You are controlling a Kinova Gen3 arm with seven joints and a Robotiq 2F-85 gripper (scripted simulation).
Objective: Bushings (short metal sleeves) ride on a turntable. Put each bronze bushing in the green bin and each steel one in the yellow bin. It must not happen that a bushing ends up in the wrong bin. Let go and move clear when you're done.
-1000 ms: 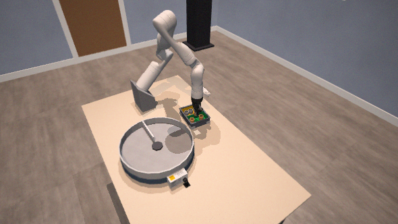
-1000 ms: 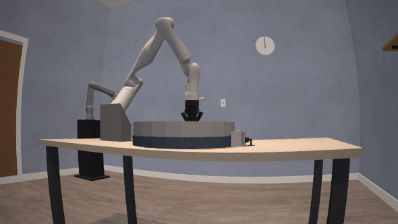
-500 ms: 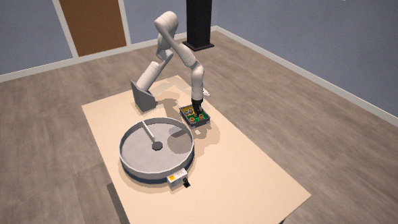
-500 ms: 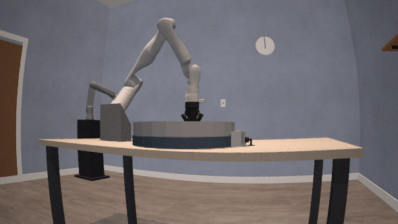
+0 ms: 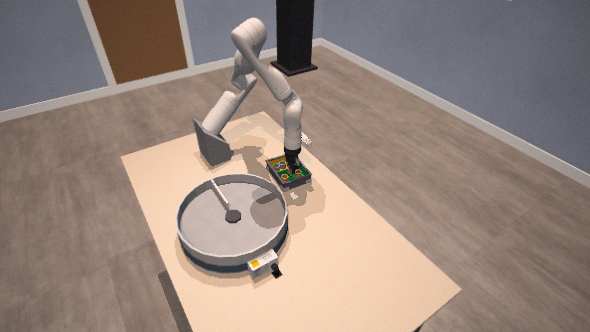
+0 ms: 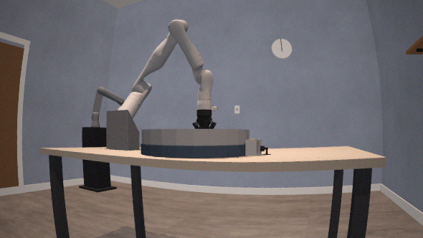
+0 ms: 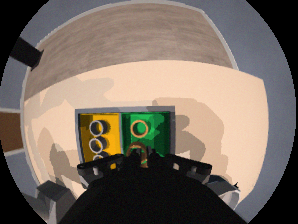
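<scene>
Now: hand 40 mm past the bin and 40 mm above it. Also, from my hand: grey turntable (340 mm to the right, 100 mm ahead, 10 mm below).
</scene>
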